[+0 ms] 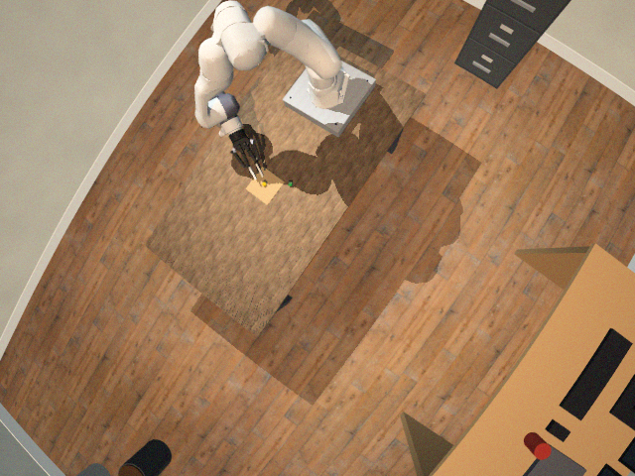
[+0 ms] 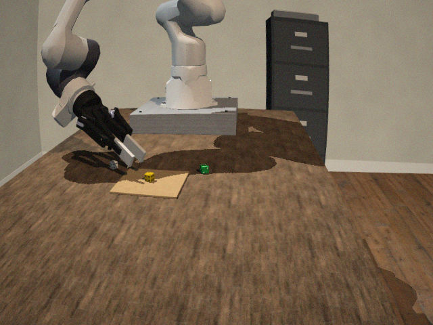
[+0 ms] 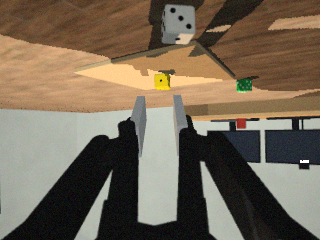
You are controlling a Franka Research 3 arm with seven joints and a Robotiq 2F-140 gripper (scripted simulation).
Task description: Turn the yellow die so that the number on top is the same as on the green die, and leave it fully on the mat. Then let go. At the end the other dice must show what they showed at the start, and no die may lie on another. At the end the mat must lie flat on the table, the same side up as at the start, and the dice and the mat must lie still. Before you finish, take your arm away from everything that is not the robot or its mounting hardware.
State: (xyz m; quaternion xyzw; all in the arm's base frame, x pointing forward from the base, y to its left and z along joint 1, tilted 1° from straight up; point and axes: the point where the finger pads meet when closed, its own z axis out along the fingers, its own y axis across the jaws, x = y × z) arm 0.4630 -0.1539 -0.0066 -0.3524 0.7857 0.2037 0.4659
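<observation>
Right now the yellow die is 4 cm ahead of my hand, 5 cm to the left of it and 5 cm below it. Round my hand: white die (6 cm behind, 5 cm to the right, 5 cm below); tan mat (4 cm ahead, 5 cm to the left, 6 cm below); green die (1 cm behind, 16 cm to the left, 5 cm below).
</observation>
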